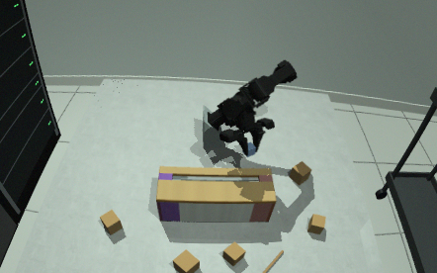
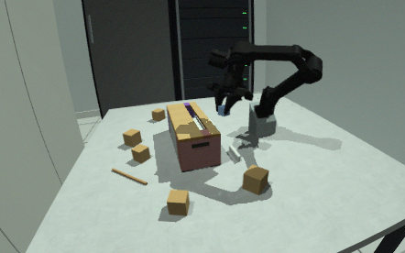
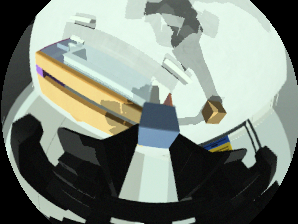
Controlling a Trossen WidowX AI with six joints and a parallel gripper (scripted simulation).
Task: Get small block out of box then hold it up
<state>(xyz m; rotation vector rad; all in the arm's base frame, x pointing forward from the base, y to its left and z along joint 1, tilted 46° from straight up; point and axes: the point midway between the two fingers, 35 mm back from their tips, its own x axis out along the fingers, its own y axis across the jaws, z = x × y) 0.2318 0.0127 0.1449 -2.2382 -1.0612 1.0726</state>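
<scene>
Now: the blue block 10 mm to the right of my gripper tip, 10 mm behind it and 10 mm above it. Round my gripper tip: box 120 mm to the right, 110 mm below, 60 mm ahead; then thin wooden stick 360 mm ahead, 170 mm below, 50 mm to the left.
</scene>
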